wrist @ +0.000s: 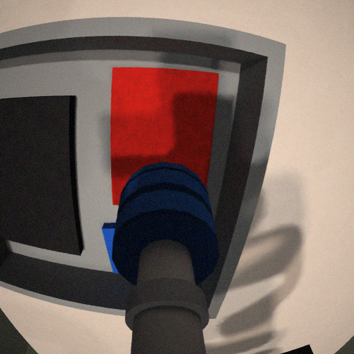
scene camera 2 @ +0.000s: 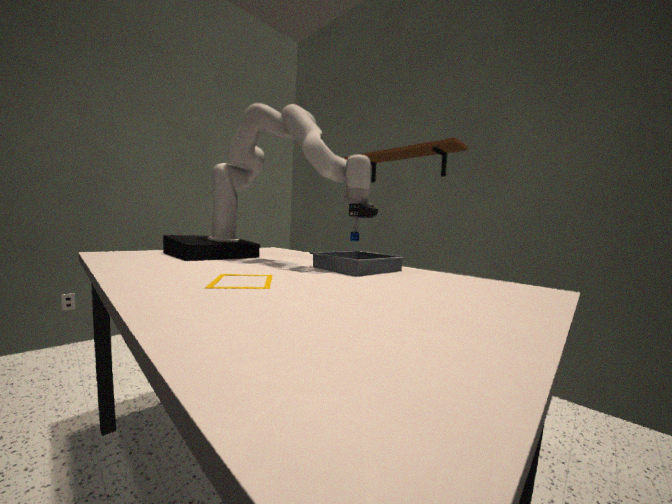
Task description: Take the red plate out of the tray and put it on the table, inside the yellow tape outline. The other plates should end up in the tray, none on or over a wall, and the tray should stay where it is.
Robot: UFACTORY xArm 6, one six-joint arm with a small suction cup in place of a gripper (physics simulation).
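Frame: origin at the arm's base, x right, y ahead, z up, level; centimetres.
Where they show: end effector, tool point: (scene camera 2: 354, 240); arm's base, origin of the base link: (scene camera 2: 223, 240).
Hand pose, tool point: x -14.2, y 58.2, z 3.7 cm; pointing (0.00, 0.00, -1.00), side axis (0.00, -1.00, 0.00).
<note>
Each offset is from my tool point to the top centre of the thing. "*": to the spot under its first point. Level surfaces: height alone.
The red plate (wrist: 140, 110) lies flat in the grey tray @(dx -6.6, dy -3.2, dz -5.2 cm) (scene camera 2: 336, 264) (wrist: 270, 100), near one side wall, partly in shadow. A larger black plate (wrist: 37, 175) lies in the tray beside it, cut off by the left image edge. A blue plate (wrist: 109, 240) shows by a small part, the rest hidden behind the cup. My gripper, a blue suction cup (scene camera 2: 354, 236) (wrist: 165, 200), is open and holds nothing. It hangs above the tray, and in the wrist view it covers the near end of the red plate. The yellow tape outline @(* dx +31.1, dy -2.3, dz -10.1 cm) (scene camera 2: 268, 281) is on the table, left of the tray.
The arm's black base block (scene camera 2: 211, 247) stands at the back left of the table @(dz -10.2 cm) (scene camera 2: 352, 368). A brown wall shelf (scene camera 2: 417, 150) is behind the arm, above table height. The tray's raised walls surround the plates.
</note>
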